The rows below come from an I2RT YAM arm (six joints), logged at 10 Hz.
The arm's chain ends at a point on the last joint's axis. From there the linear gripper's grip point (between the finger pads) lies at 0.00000 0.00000 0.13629 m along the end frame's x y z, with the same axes.
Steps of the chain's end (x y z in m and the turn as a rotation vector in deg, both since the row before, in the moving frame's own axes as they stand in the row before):
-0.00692, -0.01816, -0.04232, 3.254, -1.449, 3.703
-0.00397, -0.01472, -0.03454, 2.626, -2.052, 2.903
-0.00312, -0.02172, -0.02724, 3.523, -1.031, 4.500
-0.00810, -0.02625, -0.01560, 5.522, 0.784, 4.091
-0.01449, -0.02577, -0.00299, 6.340, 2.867, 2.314
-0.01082, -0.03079, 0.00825, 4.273, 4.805, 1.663
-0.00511, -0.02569, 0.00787, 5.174, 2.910, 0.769
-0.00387, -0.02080, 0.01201, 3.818, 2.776, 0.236
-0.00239, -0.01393, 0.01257, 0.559, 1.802, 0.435
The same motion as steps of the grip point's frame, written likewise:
-0.01011, -0.02600, -0.04258, 3.254, -1.449, 3.703
-0.00869, -0.02108, -0.03477, 2.626, -2.052, 2.903
-0.00524, -0.03018, -0.02752, 3.523, -1.031, 4.500
-0.00577, -0.03929, -0.01624, 5.522, 0.784, 4.091
-0.00738, -0.04067, -0.00399, 6.340, 2.867, 2.314
0.00073, -0.04077, 0.00739, 4.273, 4.805, 1.663
0.00188, -0.03793, 0.00714, 5.174, 2.910, 0.769
0.00274, -0.02986, 0.01155, 3.818, 2.776, 0.236
0.00190, -0.01524, 0.01250, 0.559, 1.802, 0.435

